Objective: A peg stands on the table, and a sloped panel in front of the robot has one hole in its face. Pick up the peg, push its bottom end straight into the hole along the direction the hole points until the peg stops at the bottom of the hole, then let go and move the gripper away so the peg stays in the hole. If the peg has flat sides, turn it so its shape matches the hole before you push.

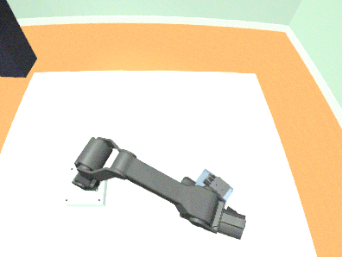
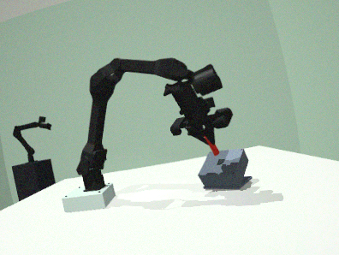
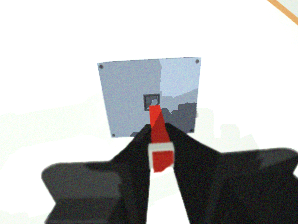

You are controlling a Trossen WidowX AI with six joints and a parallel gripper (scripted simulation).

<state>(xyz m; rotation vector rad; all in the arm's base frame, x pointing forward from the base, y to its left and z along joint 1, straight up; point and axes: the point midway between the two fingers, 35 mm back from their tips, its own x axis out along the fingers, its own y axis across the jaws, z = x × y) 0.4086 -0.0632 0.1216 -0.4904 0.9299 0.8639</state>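
Now: gripper tip 90 mm above the sloped panel, 40 mm to the right of it and 30 mm short of it. Round my gripper tip: red peg: 10 mm to the right, 10 mm behind, 10 mm above.
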